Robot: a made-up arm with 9 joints. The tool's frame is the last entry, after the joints. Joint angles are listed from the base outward. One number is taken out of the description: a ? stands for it. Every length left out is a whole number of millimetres.
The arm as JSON. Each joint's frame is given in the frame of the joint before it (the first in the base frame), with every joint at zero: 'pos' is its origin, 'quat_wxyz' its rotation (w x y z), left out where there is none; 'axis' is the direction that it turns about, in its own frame. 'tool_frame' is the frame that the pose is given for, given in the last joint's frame.
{
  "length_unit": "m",
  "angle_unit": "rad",
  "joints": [
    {
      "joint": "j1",
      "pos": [
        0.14,
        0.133,
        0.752
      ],
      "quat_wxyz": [
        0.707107,
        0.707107,
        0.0,
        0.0
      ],
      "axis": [
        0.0,
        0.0,
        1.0
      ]
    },
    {
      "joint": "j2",
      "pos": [
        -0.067,
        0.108,
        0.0
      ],
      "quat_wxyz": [
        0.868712,
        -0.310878,
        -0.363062,
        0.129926
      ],
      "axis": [
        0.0,
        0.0,
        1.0
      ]
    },
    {
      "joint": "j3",
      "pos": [
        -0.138,
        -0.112,
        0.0
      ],
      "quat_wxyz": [
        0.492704,
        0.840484,
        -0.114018,
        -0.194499
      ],
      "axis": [
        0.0,
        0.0,
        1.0
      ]
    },
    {
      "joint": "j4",
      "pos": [
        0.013,
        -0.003,
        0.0
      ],
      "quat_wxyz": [
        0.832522,
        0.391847,
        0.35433,
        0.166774
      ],
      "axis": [
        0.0,
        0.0,
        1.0
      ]
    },
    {
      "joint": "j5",
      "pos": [
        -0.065,
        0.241,
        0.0
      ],
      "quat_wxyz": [
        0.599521,
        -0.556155,
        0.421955,
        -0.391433
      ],
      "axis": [
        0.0,
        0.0,
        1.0
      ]
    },
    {
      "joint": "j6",
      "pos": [
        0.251,
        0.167,
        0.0
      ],
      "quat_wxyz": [
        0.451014,
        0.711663,
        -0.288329,
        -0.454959
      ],
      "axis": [
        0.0,
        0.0,
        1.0
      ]
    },
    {
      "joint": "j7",
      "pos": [
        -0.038,
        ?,
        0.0
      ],
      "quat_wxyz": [
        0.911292,
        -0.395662,
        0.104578,
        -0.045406
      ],
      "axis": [
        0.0,
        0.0,
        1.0
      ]
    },
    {
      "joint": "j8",
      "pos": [
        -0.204,
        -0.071,
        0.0
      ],
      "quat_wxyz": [
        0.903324,
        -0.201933,
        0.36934,
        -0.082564
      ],
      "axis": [
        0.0,
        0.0,
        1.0
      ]
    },
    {
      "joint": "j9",
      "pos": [
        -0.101,
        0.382,
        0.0
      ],
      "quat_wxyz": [
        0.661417,
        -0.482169,
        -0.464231,
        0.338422
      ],
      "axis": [
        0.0,
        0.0,
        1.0
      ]
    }
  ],
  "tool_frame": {
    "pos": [
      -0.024,
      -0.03,
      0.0
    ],
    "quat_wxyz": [
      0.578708,
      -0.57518,
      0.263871,
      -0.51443
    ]
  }
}
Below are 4 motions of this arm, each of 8 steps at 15 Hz.
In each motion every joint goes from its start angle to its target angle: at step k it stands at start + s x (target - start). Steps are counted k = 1, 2, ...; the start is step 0. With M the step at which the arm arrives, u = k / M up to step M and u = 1 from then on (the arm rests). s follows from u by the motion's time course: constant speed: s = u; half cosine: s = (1 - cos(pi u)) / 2; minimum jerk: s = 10 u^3 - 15 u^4 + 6 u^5.
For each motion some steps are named. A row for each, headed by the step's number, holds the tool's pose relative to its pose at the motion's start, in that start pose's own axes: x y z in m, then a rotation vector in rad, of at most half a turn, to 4 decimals.
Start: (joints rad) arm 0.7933 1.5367 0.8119 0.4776 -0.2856 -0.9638 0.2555 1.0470 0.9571
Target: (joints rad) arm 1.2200 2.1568 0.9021 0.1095 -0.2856 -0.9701 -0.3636 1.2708 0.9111
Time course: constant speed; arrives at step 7
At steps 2, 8:
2: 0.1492 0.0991 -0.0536 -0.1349 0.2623 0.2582
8: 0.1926 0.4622 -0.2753 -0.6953 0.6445 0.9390

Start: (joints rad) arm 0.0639 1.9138 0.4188 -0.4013 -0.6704 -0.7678 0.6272 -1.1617 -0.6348
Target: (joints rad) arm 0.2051 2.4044 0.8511 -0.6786 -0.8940 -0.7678 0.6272 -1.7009 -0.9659
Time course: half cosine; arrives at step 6
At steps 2, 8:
2: -0.0137 0.0944 0.0581 -0.1689 0.1294 -0.2415
8: 0.1151 0.3456 0.1860 -0.5424 0.6297 -0.9163

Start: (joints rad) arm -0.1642 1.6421 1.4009 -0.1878 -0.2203 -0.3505 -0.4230 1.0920 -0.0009
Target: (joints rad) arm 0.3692 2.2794 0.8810 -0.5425 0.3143 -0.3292 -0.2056 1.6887 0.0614
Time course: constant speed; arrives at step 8
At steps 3, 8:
3: 0.1181 -0.1315 0.0082 -0.0438 -0.1897 0.5489
8: 0.3443 -0.0433 0.2661 -0.4231 -0.2286 1.3809

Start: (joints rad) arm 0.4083 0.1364 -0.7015 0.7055 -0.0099 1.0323 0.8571 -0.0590 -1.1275
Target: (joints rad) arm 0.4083 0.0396 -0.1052 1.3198 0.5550 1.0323 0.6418 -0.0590 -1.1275
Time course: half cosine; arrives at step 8
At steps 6, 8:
6: -0.1023 0.0257 -0.2540 0.9257 0.4898 0.0746
8: -0.1234 0.0588 -0.3119 1.0986 0.5416 0.1120

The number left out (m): -0.168
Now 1 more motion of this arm.
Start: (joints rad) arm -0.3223 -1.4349 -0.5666 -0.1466 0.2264 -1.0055 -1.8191 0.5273 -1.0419
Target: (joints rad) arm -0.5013 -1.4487 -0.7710 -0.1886 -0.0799 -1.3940 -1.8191 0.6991 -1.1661
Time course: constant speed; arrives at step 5
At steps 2, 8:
2: 0.0205 -0.0636 0.0036 -0.1627 -0.0457 0.0609
8: 0.0588 -0.1515 0.0167 -0.4000 -0.1324 0.1285

